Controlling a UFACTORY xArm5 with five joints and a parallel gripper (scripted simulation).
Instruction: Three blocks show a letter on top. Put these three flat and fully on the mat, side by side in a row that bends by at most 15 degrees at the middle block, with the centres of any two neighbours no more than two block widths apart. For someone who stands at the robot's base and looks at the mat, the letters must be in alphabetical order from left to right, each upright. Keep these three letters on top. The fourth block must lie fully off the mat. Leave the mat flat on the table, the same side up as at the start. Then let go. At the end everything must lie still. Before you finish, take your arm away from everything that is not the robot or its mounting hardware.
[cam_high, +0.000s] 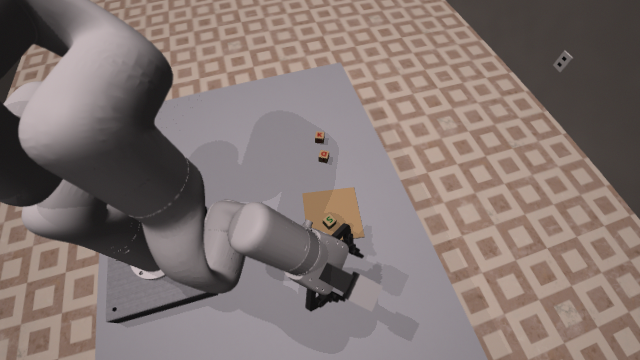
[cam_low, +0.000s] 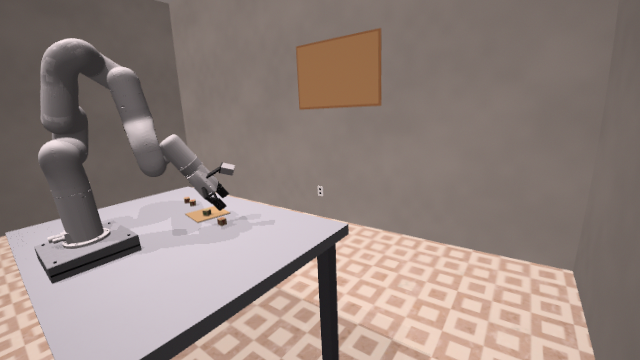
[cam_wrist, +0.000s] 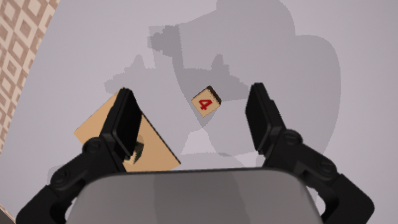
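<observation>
The wooden letter block lies 35 cm to the left of my hand, 8 cm below it and 1 cm behind it. The rest, counted from my hand: tan mat (17 cm to the left, 9 cm below).
</observation>
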